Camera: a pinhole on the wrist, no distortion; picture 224 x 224 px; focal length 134.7 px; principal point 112.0 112.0 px. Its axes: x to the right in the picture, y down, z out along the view. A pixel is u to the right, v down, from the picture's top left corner.
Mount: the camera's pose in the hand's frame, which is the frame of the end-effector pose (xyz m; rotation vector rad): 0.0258 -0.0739 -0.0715 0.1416 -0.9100 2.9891
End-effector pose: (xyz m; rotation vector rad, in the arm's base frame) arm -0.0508 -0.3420 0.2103 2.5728 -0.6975 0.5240
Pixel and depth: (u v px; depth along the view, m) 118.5 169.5 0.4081
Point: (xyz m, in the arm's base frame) 0.2600 -0.0874 -0.0501
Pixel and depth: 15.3 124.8 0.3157
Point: 0.3559 -0.3091 0.1278
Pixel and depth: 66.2 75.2 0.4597
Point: 0.3395 -0.4296 -0.0596
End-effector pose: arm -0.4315 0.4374 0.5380 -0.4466 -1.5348 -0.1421
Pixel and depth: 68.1 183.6 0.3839
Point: -0.7019 0.0989 0.7924
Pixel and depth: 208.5 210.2 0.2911
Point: -0.6553 0.0536 0.4521
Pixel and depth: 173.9 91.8 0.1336
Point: -0.5325 0.3326 0.5387
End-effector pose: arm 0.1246 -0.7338 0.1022 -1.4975 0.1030 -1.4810
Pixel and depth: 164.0 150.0 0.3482
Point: 0.0489 -0.4036 0.3159
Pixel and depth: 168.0 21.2 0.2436
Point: 0.2548 -0.5357 0.1708
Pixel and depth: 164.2 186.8 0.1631
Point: 0.0001 -0.5830 0.2465
